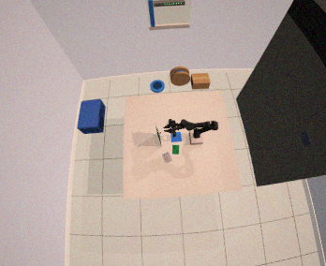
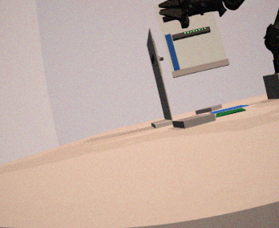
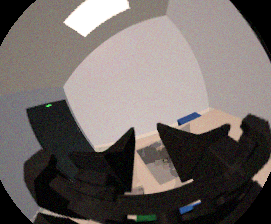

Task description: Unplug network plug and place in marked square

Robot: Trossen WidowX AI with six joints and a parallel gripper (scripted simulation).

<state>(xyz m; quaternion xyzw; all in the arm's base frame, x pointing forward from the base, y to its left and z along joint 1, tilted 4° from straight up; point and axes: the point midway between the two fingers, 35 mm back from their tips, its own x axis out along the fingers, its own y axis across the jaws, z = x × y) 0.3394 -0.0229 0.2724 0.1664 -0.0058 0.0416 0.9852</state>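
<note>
My gripper tip is 5 cm short of the network plug, 3 cm to the left of it and 16 cm above it. Round my gripper tip: upright grey panel: 7 cm ahead, 3 cm to the right, 24 cm below; then blue square mark: 14 cm behind, 4 cm to the right, 37 cm below; then green patch: 11 cm behind, 11 cm to the left, 37 cm below.
</note>
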